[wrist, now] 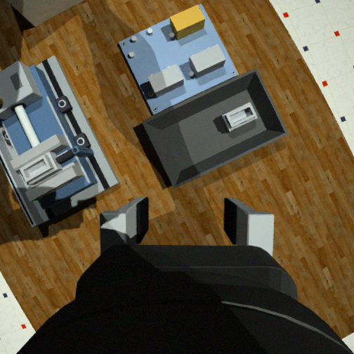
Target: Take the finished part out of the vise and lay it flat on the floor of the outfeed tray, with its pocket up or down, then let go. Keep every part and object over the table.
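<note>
A light grey part (pixel 37 170) with its pocket up sits between the jaws of the blue and grey vise (pixel 48 148) at the left of the wrist view. The dark grey outfeed tray (pixel 192 142) is right of centre. Another light grey part (pixel 240 117) with a pocket lies in the tray toward its right end, its pocket facing up. My gripper (pixel 185 213) is open and empty, high above the table, in front of the tray's near side and to the right of the vise.
A blue plate (pixel 175 57) stands against the tray's far side, bearing two grey blocks (pixel 207 60) (pixel 166 80), a yellow block (pixel 187 21) and several small pegs. A grey-brown box (pixel 42 10) shows at the top left. The wooden table's edge (pixel 316 87) runs down the right.
</note>
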